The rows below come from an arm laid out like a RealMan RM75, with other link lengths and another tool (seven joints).
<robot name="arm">
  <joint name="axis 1" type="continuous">
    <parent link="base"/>
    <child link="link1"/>
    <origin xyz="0 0 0.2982" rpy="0 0 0"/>
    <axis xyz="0 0 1"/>
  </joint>
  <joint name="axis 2" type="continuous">
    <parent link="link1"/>
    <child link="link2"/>
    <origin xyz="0 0 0" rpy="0 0 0"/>
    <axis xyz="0 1 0"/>
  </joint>
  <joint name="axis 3" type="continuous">
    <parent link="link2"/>
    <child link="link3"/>
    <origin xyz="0 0 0.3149" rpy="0 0 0"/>
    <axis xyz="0 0 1"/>
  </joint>
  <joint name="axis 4" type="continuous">
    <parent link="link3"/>
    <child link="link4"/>
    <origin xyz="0 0 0" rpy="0 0 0"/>
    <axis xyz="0 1 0"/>
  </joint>
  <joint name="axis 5" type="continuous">
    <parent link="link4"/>
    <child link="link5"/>
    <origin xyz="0 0 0.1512" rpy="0 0 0"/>
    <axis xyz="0 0 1"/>
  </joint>
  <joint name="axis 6" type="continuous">
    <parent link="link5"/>
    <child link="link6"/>
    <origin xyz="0 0 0" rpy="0 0 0"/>
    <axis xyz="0 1 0"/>
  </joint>
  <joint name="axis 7" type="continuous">
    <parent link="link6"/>
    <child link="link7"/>
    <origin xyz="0 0 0.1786" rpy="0 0 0"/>
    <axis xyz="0 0 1"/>
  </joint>
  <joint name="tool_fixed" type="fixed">
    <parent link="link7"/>
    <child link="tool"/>
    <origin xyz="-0.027 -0.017 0.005" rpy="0 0.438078 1.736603"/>
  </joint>
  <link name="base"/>
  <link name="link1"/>
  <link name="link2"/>
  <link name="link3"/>
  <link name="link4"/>
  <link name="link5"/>
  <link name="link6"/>
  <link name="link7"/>
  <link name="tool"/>
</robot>
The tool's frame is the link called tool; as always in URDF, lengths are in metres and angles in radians. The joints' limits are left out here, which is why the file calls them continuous.
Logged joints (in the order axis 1, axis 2, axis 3, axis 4, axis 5, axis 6, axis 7), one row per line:
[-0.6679, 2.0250, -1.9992, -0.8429, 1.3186, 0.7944, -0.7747]
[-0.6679, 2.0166, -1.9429, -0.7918, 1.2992, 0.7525, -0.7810]
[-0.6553, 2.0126, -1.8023, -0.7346, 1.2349, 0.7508, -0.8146]
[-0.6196, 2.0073, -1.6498, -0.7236, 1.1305, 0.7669, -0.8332]
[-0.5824, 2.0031, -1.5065, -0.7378, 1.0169, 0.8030, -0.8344]
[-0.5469, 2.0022, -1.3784, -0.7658, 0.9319, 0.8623, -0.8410]
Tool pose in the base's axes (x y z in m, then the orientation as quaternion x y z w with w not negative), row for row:
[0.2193, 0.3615, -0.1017, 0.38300, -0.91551, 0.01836, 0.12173]
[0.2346, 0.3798, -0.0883, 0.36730, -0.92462, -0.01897, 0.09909]
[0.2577, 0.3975, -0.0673, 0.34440, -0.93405, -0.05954, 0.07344]
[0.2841, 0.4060, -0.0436, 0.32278, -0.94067, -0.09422, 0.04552]
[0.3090, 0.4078, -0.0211, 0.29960, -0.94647, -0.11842, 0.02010]
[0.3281, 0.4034, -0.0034, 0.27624, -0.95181, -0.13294, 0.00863]
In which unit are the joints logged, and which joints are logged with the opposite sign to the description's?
The joints are logged in radians. Opposite sign: axis 1.
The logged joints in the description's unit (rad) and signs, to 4 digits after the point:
[0.6679, 2.0250, -1.9992, -0.8429, 1.3186, 0.7944, -0.7747]
[0.6679, 2.0166, -1.9429, -0.7918, 1.2992, 0.7525, -0.7810]
[0.6553, 2.0126, -1.8023, -0.7346, 1.2349, 0.7508, -0.8146]
[0.6196, 2.0073, -1.6498, -0.7236, 1.1305, 0.7669, -0.8332]
[0.5824, 2.0031, -1.5065, -0.7378, 1.0169, 0.8030, -0.8344]
[0.5469, 2.0022, -1.3784, -0.7658, 0.9319, 0.8623, -0.8410]

